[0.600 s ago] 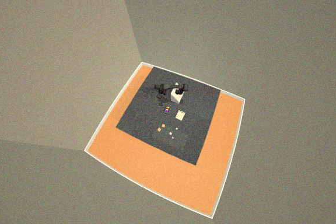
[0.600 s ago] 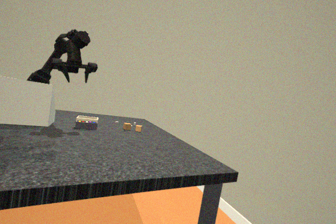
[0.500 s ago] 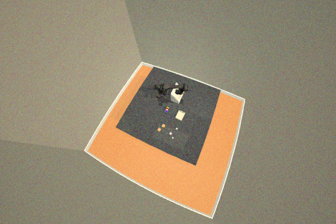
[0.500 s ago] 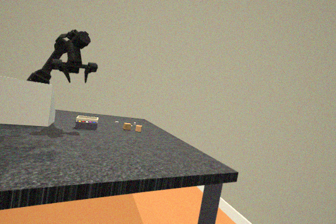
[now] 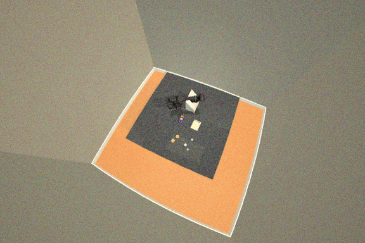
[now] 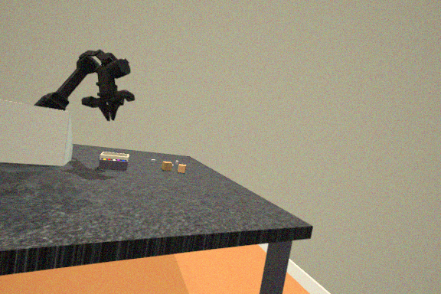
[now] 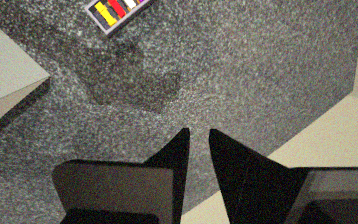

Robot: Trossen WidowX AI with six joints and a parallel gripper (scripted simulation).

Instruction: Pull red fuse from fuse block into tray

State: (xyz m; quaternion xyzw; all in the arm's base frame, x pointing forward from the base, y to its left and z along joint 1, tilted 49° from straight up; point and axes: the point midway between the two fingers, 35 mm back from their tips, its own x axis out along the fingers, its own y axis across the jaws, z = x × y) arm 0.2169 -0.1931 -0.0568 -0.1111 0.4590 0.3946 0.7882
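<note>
Now: the red fuse 19 cm below my gripper tip, 12 cm to the left of it and 2 cm ahead of it. The rest, counted from my gripper tip: cream tray (33 cm to the left, 21 cm below, 6 cm ahead); yellow fuse (19 cm below, 12 cm to the left); cream fuse (19 cm below, 12 cm to the left, 4 cm ahead).
</note>
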